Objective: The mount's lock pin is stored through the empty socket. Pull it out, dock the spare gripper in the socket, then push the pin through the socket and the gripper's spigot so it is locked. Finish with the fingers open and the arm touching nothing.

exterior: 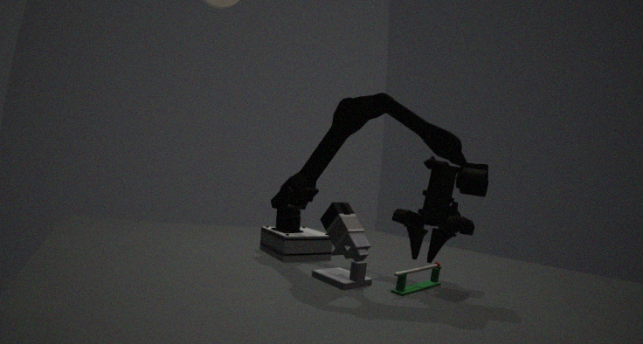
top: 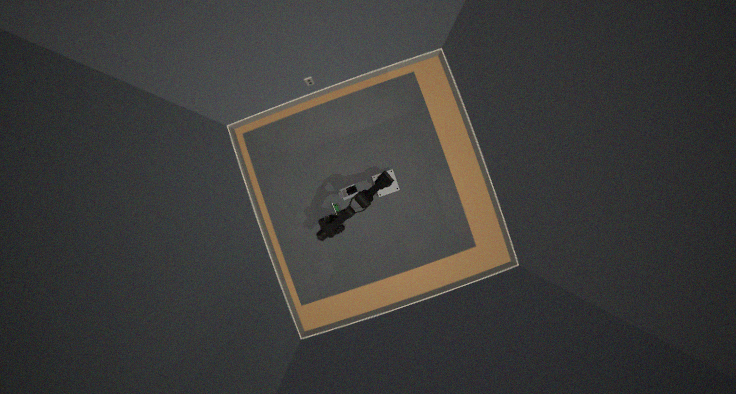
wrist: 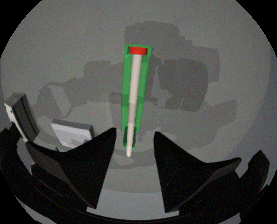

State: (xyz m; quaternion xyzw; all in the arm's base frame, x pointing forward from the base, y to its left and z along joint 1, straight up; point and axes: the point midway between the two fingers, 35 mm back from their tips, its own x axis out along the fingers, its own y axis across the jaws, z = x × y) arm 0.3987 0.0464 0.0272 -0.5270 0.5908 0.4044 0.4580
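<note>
The green pin cradle lies 4 cm below my gripper tip and 1 cm to the left of it. Round my gripper tip: spare gripper: 15 cm behind, 8 cm to the right, 5 cm above; then grey mount socket: 12 cm behind, 8 cm to the right, 1 cm below.
</note>
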